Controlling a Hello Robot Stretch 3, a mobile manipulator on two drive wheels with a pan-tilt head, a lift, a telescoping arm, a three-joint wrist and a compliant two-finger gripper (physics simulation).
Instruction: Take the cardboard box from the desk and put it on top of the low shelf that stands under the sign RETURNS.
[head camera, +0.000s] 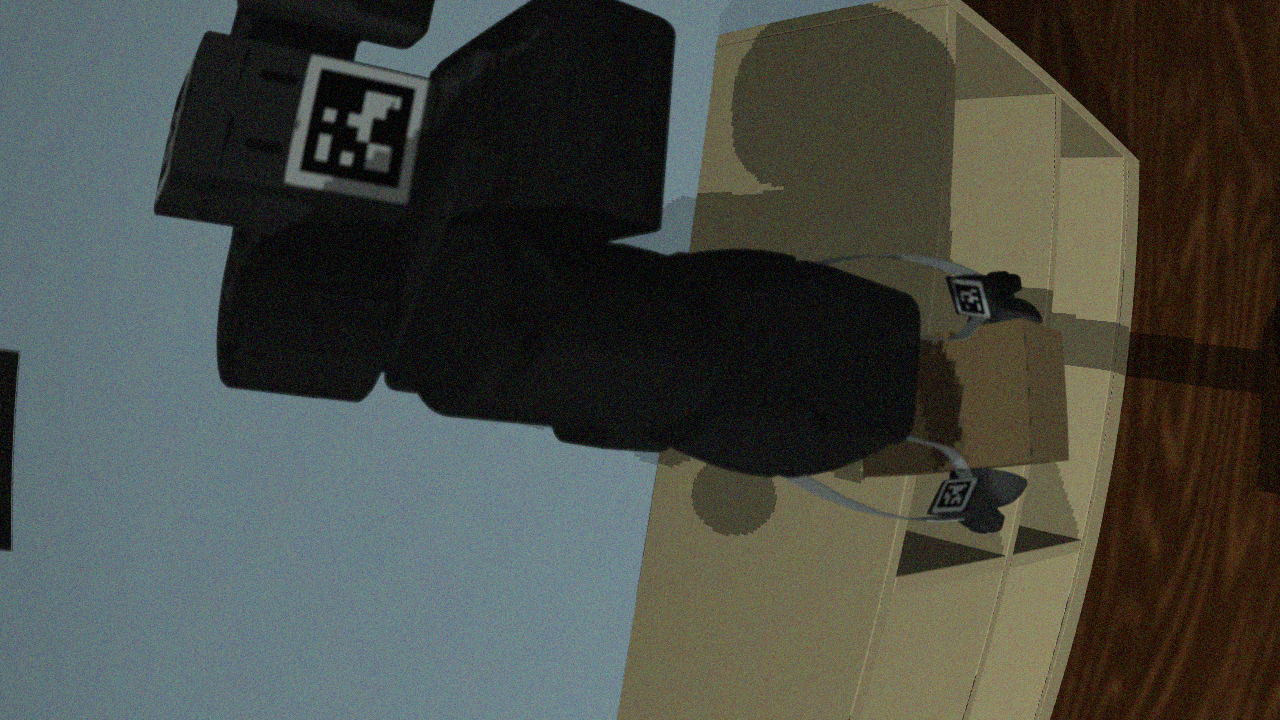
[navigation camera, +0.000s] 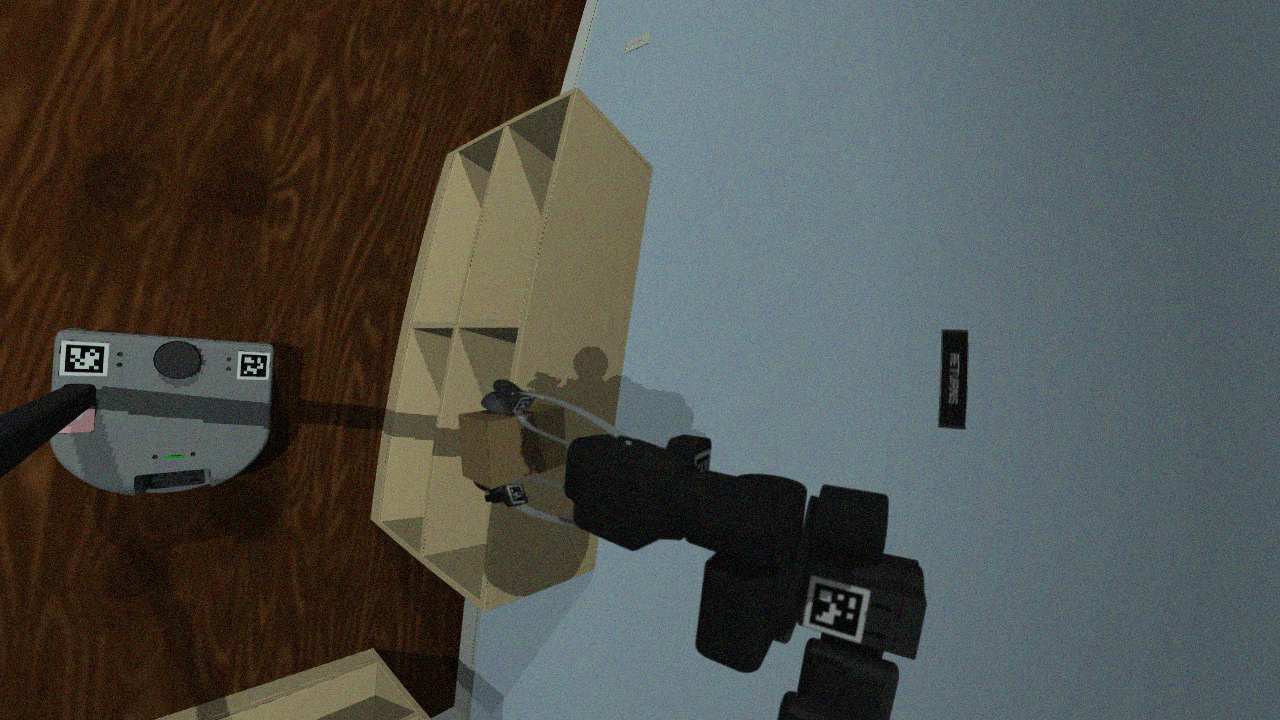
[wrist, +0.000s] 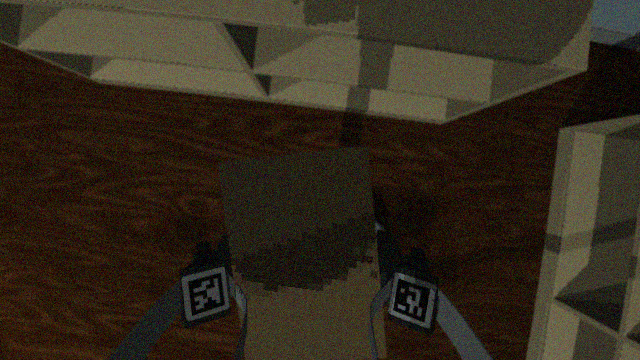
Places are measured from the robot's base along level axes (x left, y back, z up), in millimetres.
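Pixels of known places: robot's base, origin of its link: (navigation camera: 179, 358).
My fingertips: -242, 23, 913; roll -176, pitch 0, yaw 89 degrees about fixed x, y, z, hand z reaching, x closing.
Ahead of a thing's pixels: the offset from my fingertips to its middle, as dx, dy, dz. Level surfaces: height alone.
The brown cardboard box @[-11, -2, +30] (head camera: 998, 385) (navigation camera: 487, 452) (wrist: 300, 200) is held in the air between the fingers of my gripper (head camera: 988, 401) (navigation camera: 506, 447) (wrist: 311, 252), which is shut on it. The low shelf @[dz -302] (head camera: 760, 608) (navigation camera: 590, 223) (wrist: 440, 25) stands against the blue wall. In the head and navigation views the box overlaps the shelf's front compartments and front top edge; in the wrist view it shows against the floor in front of the shelf. The sign RETURNS @[-692, -106, +487] (navigation camera: 953, 379) is on the wall above the shelf. The desk does not show.
A second pale shelf unit (navigation camera: 295, 698) (wrist: 542, 300) stands at the lower left of the navigation view and at the right of the wrist view. My base (navigation camera: 179, 411) is on the dark wooden floor @[dz -913] (navigation camera: 223, 179) in front of the low shelf. Shadows of my arm and head fall across the shelf.
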